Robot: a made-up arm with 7 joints. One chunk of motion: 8 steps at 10 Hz.
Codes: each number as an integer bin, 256 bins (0 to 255) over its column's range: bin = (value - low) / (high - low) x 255, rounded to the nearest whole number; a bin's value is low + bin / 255 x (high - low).
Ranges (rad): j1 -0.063..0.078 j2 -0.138..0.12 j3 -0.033..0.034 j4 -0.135..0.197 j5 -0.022..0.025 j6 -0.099..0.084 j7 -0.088..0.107
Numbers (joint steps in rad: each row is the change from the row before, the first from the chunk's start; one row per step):
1: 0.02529 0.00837 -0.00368 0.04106 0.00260 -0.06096 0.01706
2: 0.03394 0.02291 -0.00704 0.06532 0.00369 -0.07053 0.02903
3: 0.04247 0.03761 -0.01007 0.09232 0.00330 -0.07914 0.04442
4: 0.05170 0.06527 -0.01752 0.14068 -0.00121 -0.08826 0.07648
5: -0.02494 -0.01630 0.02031 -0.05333 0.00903 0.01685 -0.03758
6: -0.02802 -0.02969 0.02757 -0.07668 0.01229 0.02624 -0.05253
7: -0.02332 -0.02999 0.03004 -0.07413 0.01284 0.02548 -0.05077
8: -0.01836 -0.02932 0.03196 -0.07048 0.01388 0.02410 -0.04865
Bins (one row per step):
1: 160 145 112 135 133 53 137
2: 175 159 99 154 139 40 153
3: 191 174 87 175 137 28 173
4: 207 201 59 212 113 15 215
5: 69 120 203 63 168 161 66
6: 63 107 231 45 186 175 46
7: 72 107 240 47 189 173 49
8: 81 107 247 50 195 172 51

